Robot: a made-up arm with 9 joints. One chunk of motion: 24 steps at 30 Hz.
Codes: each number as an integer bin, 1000 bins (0 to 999) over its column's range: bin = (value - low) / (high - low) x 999, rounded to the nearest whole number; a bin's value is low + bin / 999 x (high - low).
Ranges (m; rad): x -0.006..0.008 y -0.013..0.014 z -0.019..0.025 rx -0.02..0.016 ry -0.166..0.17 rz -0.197..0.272
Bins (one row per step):
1: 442 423 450 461 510 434
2: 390 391 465 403 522 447
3: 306 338 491 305 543 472
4: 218 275 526 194 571 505
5: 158 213 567 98 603 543
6: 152 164 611 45 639 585
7: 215 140 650 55 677 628
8: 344 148 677 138 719 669
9: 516 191 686 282 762 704
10: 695 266 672 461 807 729
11: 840 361 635 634 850 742
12: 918 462 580 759 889 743
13: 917 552 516 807 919 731
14: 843 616 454 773 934 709
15: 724 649 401 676 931 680
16: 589 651 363 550 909 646
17: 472 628 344 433 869 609
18: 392 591 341 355 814 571
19: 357 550 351 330 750 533
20: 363 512 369 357 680 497
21: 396 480 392 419 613 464
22: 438 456 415 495 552 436
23: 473 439 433 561 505 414
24: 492 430 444 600 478 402
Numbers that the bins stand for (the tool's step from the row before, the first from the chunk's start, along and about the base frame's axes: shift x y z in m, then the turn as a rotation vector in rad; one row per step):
1: 0.00019 -0.00157 0.00082 -0.00339 0.00553 0.00675
2: -0.00053 -0.00243 0.00148 -0.00548 0.00957 0.01285
3: -0.00171 -0.00386 0.00263 -0.00901 0.01663 0.02459
4: -0.00294 -0.00557 0.00417 -0.01301 0.02605 0.04008
5: -0.00379 -0.00724 0.00597 -0.01647 0.03681 0.05792
6: -0.00387 -0.00857 0.00791 -0.01838 0.04892 0.07764
7: -0.00299 -0.00922 0.00963 -0.01802 0.06170 0.09783
8: -0.00118 -0.00900 0.01082 -0.01503 0.07583 0.11708
9: 0.00123 -0.00784 0.01121 -0.00984 0.09029 0.13351
10: 0.00374 -0.00581 0.01060 -0.00339 0.10542 0.14524
11: 0.00577 -0.00324 0.00897 0.00285 0.11989 0.15135
12: 0.00686 -0.00051 0.00655 0.00735 0.13300 0.15182
13: 0.00685 0.00192 0.00373 0.00908 0.14309 0.14618
14: 0.00581 0.00365 0.00100 0.00786 0.14814 0.13585
15: 0.00415 0.00454 -0.00134 0.00436 0.14713 0.12224
16: 0.00225 0.00459 -0.00301 -0.00018 0.13973 0.10628
17: 0.00061 0.00397 -0.00385 -0.00440 0.12628 0.08891
18: -0.00051 0.00297 -0.00398 -0.00721 0.10778 0.07107
19: -0.00100 0.00186 -0.00354 -0.00811 0.08625 0.05323
20: -0.00091 0.00084 -0.00275 -0.00714 0.06271 0.03633
21: -0.00045 -0.00003 -0.00173 -0.00490 0.04017 0.02083
22: 0.00014 -0.00068 -0.00072 -0.00216 0.01966 0.00769
23: 0.00063 -0.00114 0.00007 0.00022 0.00385 -0.00264
24: 0.00089 -0.00138 0.00056 0.00162 -0.00523 -0.00827

